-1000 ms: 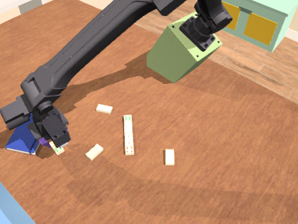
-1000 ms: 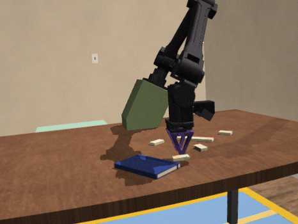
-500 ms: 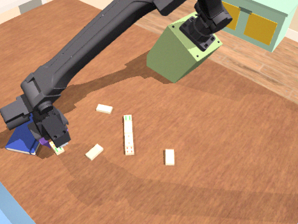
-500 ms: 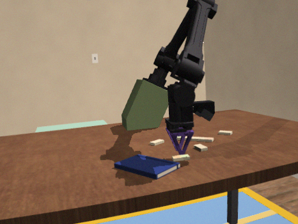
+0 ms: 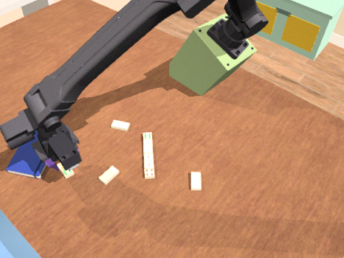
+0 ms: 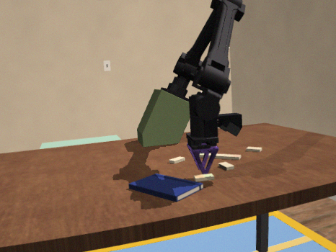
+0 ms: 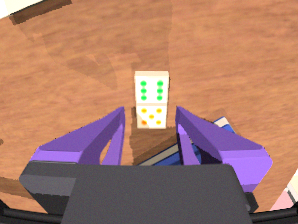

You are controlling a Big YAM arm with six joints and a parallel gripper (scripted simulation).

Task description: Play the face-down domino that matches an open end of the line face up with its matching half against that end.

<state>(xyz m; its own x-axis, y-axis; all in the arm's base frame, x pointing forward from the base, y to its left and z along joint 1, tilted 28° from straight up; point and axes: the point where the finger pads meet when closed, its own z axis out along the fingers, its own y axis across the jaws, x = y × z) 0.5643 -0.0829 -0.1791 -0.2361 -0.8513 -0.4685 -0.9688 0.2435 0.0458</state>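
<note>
Right now my hand is 20 mm short of the book, 120 mm to the left of it and 20 mm above it.
</note>
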